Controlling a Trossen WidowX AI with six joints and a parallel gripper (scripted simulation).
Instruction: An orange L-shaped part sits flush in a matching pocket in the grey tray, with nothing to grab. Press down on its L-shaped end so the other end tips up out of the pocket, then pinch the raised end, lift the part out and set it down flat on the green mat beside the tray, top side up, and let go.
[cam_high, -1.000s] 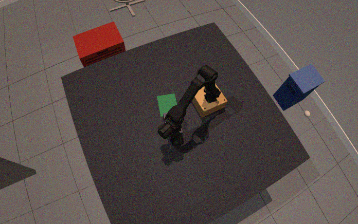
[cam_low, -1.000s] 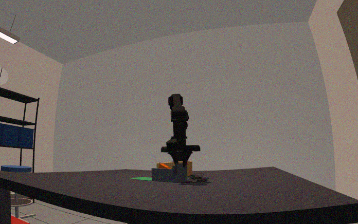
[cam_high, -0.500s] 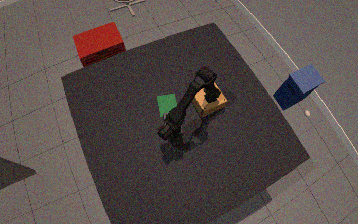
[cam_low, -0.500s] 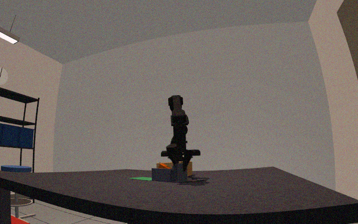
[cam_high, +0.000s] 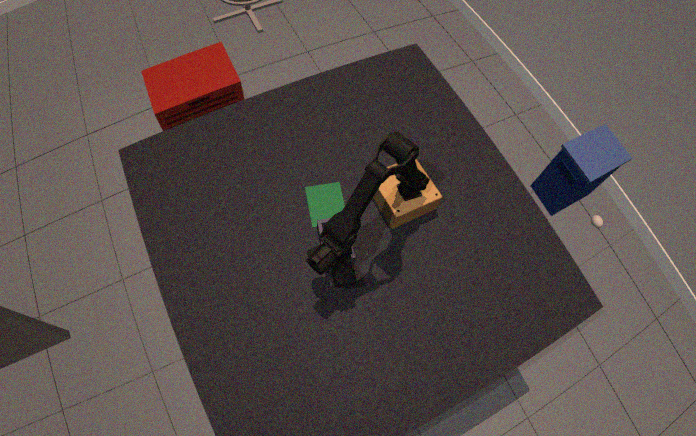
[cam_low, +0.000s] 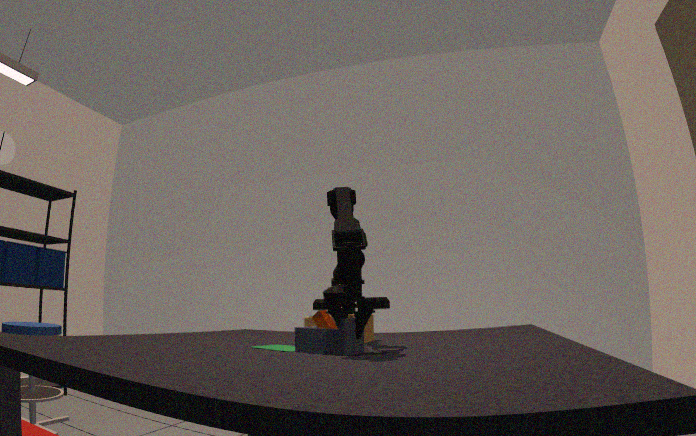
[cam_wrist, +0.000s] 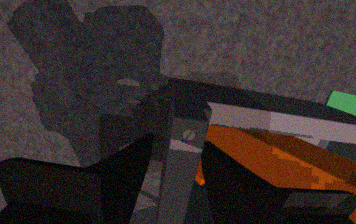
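The orange L-shaped part is 1 cm behind my gripper tip, 4 cm to the right of it and 1 cm above it.
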